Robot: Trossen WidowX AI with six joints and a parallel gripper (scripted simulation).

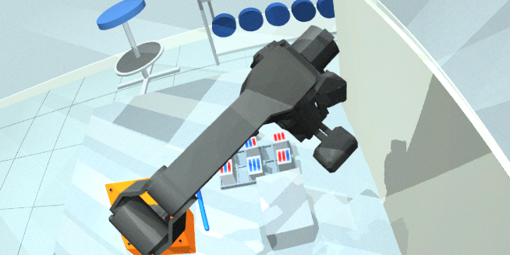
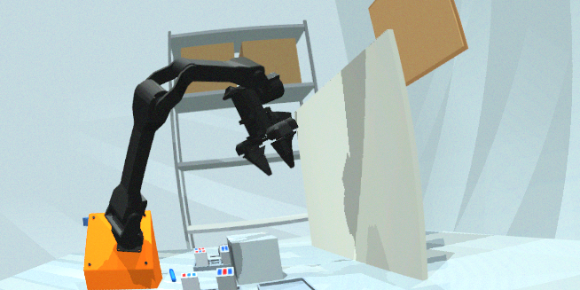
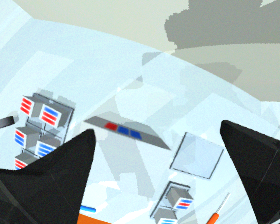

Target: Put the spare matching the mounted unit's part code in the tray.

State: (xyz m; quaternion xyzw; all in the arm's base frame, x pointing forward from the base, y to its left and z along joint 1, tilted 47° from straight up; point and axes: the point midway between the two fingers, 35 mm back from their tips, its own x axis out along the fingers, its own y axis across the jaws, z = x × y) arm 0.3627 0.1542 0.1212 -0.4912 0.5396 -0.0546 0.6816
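My gripper tip is now 220 mm to the right of the spare, 200 mm above it and 160 mm past it. Round my gripper tip: beige panel: 150 mm ahead, 20 mm to the left, 20 mm below; mounted unit: 190 mm below, 90 mm behind, 10 mm to the left; dark tray: 240 mm below, 190 mm to the right, 50 mm behind.
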